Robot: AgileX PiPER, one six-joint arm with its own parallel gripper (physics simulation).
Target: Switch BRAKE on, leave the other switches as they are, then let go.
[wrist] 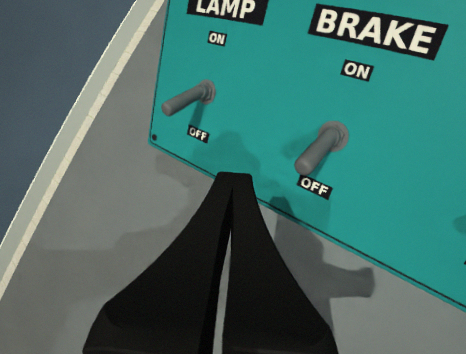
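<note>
The BRAKE switch (318, 151) is a grey toggle lever on the teal panel (400, 130), in the right half of the wrist view. Its lever points down towards its OFF label (314, 187). The BRAKE ON label (357, 70) is above it. The LAMP switch (186, 99) is a grey toggle at the upper left, its lever pointing down and left, above its OFF label. My gripper (233, 190) is shut and empty, its black fingertips together, below and left of the BRAKE lever and apart from it in the view.
The panel's lower edge runs diagonally from the left down to the right, with a grey surface (100, 200) beyond it. A pale edge strip (65, 130) runs along the left, with dark blue past it. Shadows fall on the panel and the grey surface.
</note>
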